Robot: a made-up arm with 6 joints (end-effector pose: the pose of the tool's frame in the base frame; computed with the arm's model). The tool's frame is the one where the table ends.
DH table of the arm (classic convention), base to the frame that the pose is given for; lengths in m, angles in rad. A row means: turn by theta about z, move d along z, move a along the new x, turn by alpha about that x. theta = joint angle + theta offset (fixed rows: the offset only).
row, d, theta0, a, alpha
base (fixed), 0, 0.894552, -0.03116, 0
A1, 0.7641, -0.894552, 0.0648, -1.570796
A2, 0, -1.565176, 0.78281, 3.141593
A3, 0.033, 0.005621, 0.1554, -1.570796
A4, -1.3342, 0, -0.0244, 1.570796
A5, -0.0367, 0, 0.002, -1.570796
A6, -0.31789, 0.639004, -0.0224, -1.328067
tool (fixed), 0.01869, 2.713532, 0, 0
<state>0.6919 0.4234 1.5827 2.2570 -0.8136 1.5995</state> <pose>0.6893 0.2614 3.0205 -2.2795 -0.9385 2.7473</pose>
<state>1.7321 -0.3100 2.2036 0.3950 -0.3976 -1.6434</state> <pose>0.2456 -1.4858 2.4656 -2.2908 -0.8896 2.8096</pose>
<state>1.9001 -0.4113 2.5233 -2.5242 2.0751 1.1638</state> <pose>0.6128 -1.2889 1.7737 -0.7722 -0.7653 2.8065</pose>
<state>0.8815 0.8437 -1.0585 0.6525 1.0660 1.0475</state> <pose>0.1947 0.4316 -0.2460 2.2144 0.4691 0.2710</pose>
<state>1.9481 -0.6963 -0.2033 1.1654 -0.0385 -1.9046</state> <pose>-0.3514 0.8943 2.2246 -1.5812 0.6518 2.1715</pose>
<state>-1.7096 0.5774 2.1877 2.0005 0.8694 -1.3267</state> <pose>0.0533 -0.4658 2.9554 -2.7709 -0.8786 -2.3244</pose>
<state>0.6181 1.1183 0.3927 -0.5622 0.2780 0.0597</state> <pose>1.7336 1.1959 0.1655 2.2958 1.4412 -1.6455</pose>
